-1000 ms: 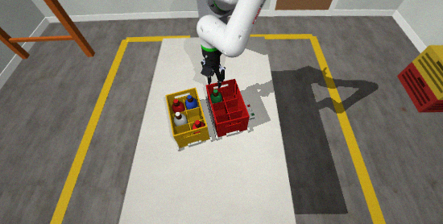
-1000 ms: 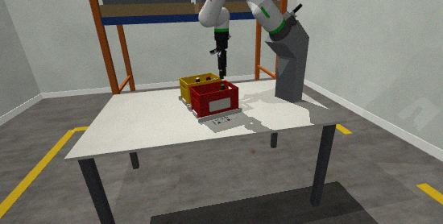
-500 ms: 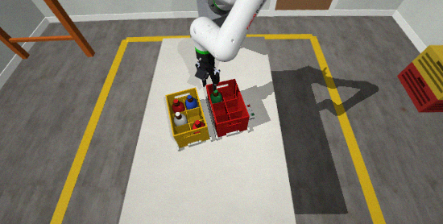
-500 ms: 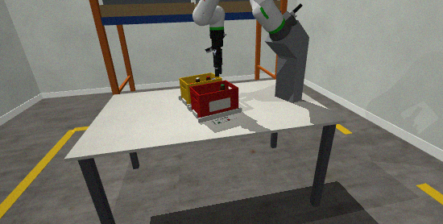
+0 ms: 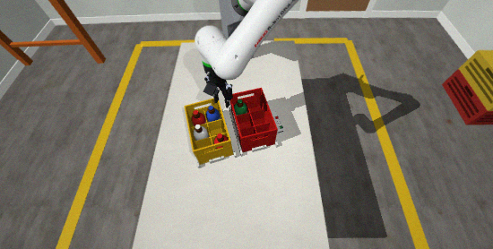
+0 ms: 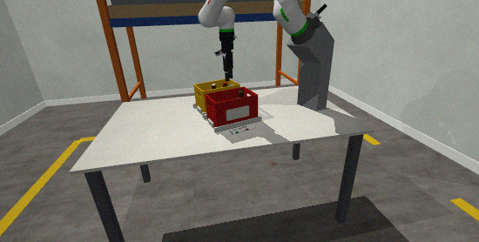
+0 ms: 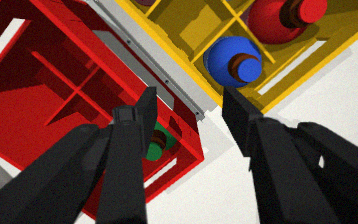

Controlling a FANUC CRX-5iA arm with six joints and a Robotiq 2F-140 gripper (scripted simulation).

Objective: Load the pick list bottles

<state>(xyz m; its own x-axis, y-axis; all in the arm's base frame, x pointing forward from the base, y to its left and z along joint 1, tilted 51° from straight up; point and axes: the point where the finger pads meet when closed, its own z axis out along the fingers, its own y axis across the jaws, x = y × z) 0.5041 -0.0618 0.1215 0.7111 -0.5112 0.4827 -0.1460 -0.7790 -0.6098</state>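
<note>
The white-capped bottle is 17 cm below my hand, 13 cm ahead of it and 9 cm to the right of it. Also, from my hand: green-label bottle 17 cm below, 8 cm behind, 6 cm to the left; then blue-labelled bottle 17 cm below, 7 cm to the right; then yellow crate 17 cm below, 10 cm ahead, 6 cm to the right.
</note>
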